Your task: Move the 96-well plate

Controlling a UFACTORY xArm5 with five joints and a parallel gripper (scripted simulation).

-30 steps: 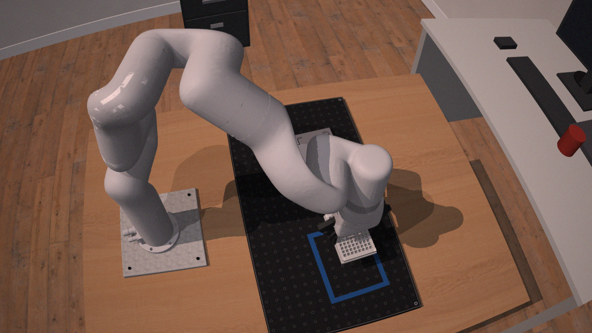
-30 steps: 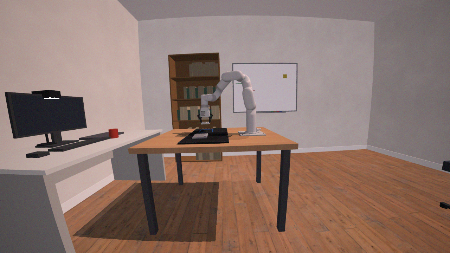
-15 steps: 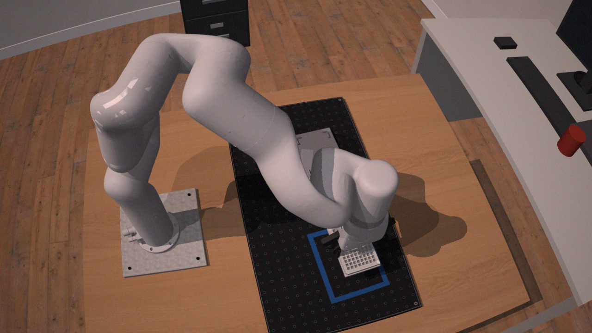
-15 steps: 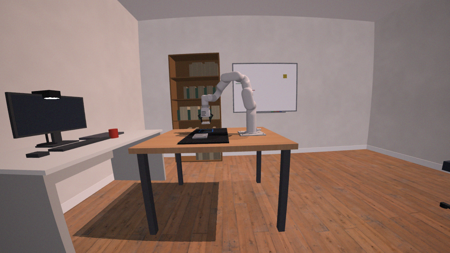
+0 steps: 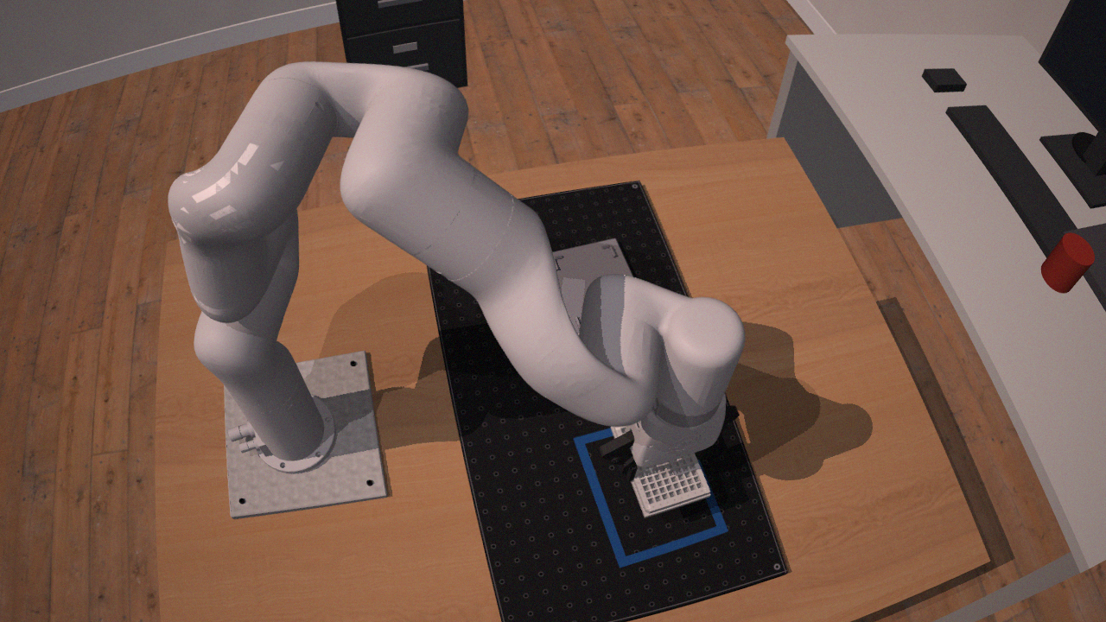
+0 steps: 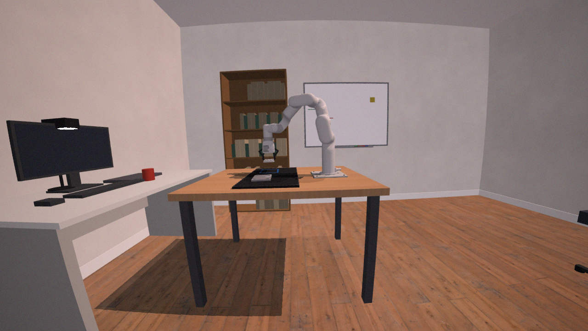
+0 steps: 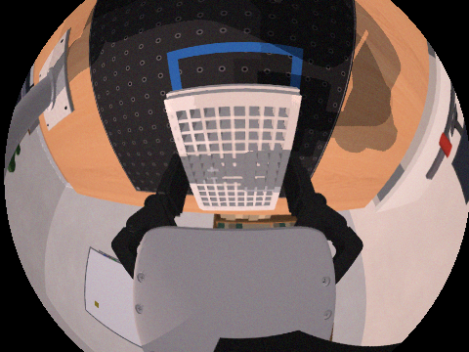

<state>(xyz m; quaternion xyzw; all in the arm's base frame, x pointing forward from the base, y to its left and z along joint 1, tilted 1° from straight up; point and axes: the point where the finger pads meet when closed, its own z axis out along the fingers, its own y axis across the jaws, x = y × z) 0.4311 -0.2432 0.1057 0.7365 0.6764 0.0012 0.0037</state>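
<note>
Right now my hand is 10 mm above the white 96-well plate. From my hand the other things lie so: grey plate nest 310 mm to the left, 90 mm below, 60 mm ahead.
</note>
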